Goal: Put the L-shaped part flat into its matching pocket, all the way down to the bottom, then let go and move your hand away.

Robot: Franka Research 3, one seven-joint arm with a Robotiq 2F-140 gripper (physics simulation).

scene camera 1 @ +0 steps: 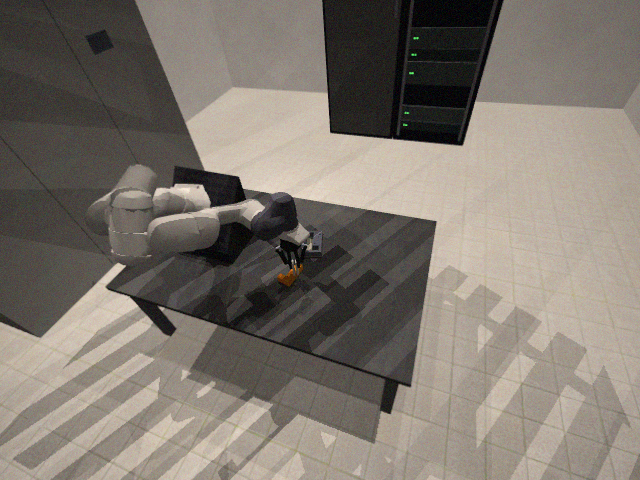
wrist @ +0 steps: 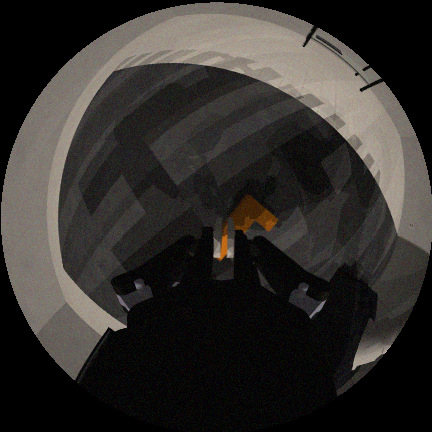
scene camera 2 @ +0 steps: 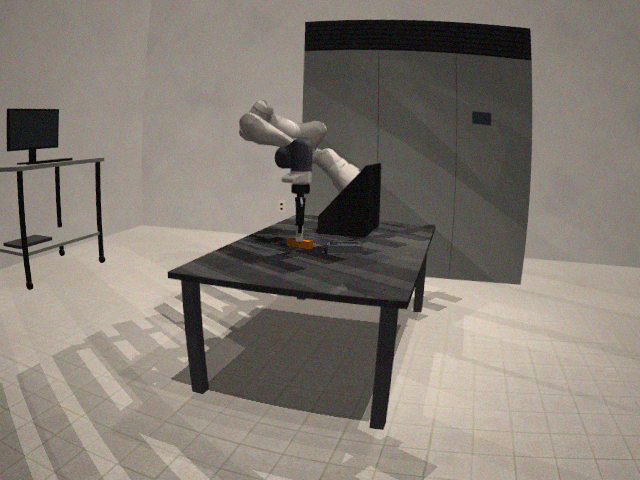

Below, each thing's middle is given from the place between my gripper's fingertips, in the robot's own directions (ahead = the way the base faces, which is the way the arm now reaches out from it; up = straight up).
I see my gripper 30 mm past the orange L-shaped part [wrist: 248, 209] and 10 mm above it.
